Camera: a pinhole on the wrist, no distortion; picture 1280 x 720 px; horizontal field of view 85.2 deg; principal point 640.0 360.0 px. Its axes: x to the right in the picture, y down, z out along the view. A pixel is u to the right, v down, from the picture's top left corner.
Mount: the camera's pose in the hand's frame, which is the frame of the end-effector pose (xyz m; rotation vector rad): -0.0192 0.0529 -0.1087 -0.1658 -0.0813 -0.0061
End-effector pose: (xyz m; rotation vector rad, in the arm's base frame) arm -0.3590 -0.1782 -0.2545 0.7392 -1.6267 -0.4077
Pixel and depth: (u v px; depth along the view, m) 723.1 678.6 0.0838
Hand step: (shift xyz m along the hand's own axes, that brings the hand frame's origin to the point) -0.0155 0.1046 -0.0318
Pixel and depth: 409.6 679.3 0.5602
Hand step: -0.2457 0.3987 0.3846
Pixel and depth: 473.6 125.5 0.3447
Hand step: -0.1305 -0.0048 0.2426
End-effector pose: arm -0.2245 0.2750 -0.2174 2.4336 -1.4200 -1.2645
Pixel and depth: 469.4 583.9 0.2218
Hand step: -0.0903 0.1599 0.0932
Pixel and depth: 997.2 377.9 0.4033
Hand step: 0.1548 0.1299 0.3029
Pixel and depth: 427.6 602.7 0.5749
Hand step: -0.2377 0.3454 0.4092
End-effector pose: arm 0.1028 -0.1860 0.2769 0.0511 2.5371 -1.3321
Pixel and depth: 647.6 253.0 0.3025
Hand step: -0.0408 0.0570 0.1966
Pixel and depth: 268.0 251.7 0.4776
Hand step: -0.3129 0.0583 0.3522
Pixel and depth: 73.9 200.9 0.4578
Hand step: -0.4284 0.0250 0.3283
